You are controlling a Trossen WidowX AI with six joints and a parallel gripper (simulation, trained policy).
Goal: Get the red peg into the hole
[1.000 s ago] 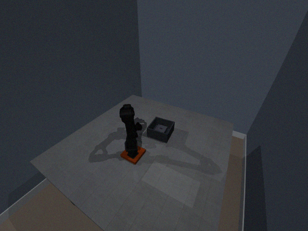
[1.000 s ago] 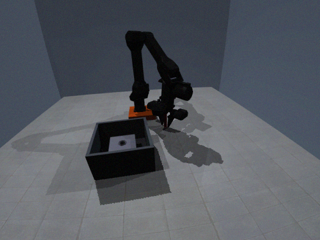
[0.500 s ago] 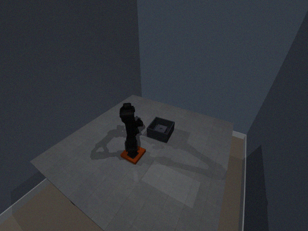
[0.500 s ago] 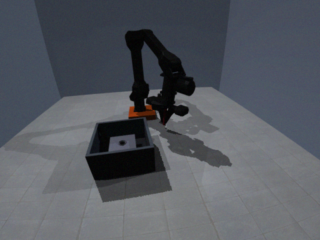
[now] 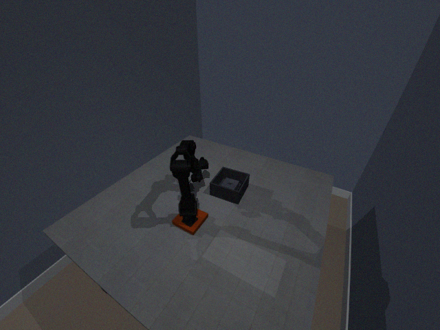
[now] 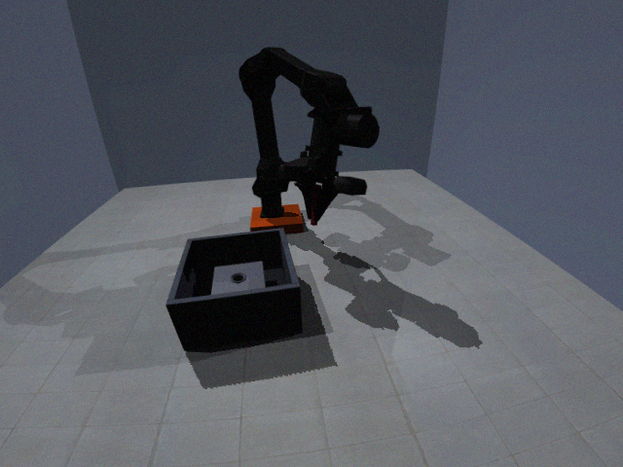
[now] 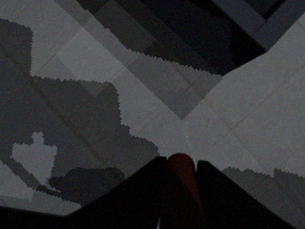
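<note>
Now: the light grey plate 140 mm to the right of my gripper tip, 130 mm ahead of it and 60 mm below it. From my gripper tip the other things lie so: dark box (140 mm to the right, 130 mm ahead, 80 mm below); then red peg (30 mm above, 10 mm to the left, 10 mm behind).
</note>
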